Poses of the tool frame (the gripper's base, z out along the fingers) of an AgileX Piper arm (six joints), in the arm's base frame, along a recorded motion.
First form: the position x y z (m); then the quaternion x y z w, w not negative.
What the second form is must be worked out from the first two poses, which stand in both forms.
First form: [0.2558, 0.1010, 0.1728, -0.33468, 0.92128, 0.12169, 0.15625]
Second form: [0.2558, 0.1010, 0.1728, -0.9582, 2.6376, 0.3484]
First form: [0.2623, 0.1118, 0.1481, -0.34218, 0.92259, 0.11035, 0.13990]
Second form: [0.2623, 0.1118, 0.1481, -0.9887, 2.6656, 0.3188]
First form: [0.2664, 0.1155, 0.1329, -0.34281, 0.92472, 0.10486, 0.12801]
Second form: [0.2664, 0.1155, 0.1329, -0.9972, 2.6898, 0.3050]
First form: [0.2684, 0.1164, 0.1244, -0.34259, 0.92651, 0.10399, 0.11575]
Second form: [0.2684, 0.1164, 0.1244, -1.0035, 2.7140, 0.3046]
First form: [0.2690, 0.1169, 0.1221, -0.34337, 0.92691, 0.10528, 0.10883]
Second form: [0.2690, 0.1169, 0.1221, -1.0098, 2.7260, 0.3096]
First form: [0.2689, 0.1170, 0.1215, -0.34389, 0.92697, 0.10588, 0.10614]
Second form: [0.2689, 0.1170, 0.1215, -1.0129, 2.7304, 0.3119]
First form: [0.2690, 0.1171, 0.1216, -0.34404, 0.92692, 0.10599, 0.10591]
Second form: [0.2690, 0.1171, 0.1216, -1.0135, 2.7307, 0.3122]
